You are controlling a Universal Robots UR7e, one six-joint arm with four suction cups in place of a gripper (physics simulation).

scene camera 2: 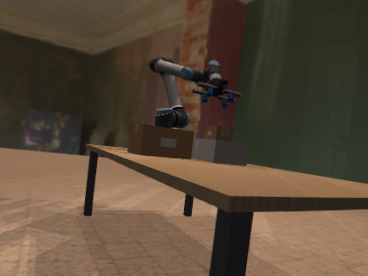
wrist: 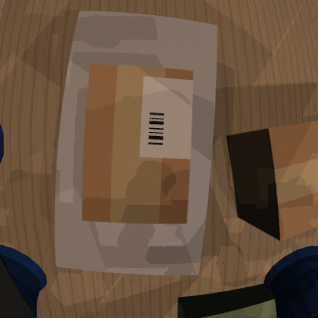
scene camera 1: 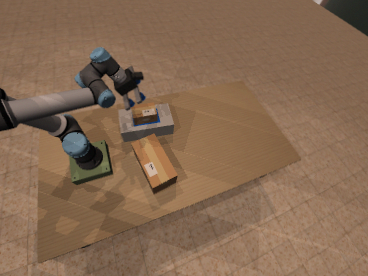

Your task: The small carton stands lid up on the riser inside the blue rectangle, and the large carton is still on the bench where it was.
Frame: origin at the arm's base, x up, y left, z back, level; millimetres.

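Seen in the pictures: hand at its tool point: (scene camera 2: 217,100) (wrist: 163,227); arm's base at its link origin: (scene camera 1: 90,158).
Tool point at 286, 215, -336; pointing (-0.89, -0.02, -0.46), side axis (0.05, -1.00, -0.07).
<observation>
Pixels of each thing's top centre, then the offset from my tool point to it, as dx, dy, dz. Level surfaces: height alone.
- small carton at its top centre: (wrist: 137,143) (scene camera 2: 218,127) (scene camera 1: 143,109) -163, +6, -35
- grey riser at its top centre: (wrist: 135,140) (scene camera 2: 217,140) (scene camera 1: 145,117) -241, +6, -42
- rectangle at its top centre: (scene camera 1: 145,117) -241, +6, -42
- large carton at its top centre: (scene camera 2: 162,127) (scene camera 1: 153,158) -208, -329, -41
- bench at its surface level: dx -361
The small carton (scene camera 1: 145,116) (scene camera 2: 218,133) (wrist: 127,150) sits upright on the grey riser (scene camera 1: 165,129) (scene camera 2: 222,151) (wrist: 70,240), its taped, labelled lid facing up. Blue of the rectangle (scene camera 1: 150,123) shows along the carton's near and right sides in scene camera 1; in the wrist view no blue shows around it. The large carton (scene camera 1: 156,161) (scene camera 2: 160,141) (wrist: 300,175) lies on the bench (scene camera 1: 225,135) (scene camera 2: 280,182) (wrist: 30,100), beside the riser. My suction gripper (scene camera 1: 135,101) (scene camera 2: 217,97) is above the riser, apart from the small carton, with nothing on its blue cups.
The arm's green base plate (scene camera 1: 80,173) (wrist: 240,308) is on the bench, left of the large carton in scene camera 1. The arm reaches over the bench's far left part there. The large carton stands close to the riser's near side.
</observation>
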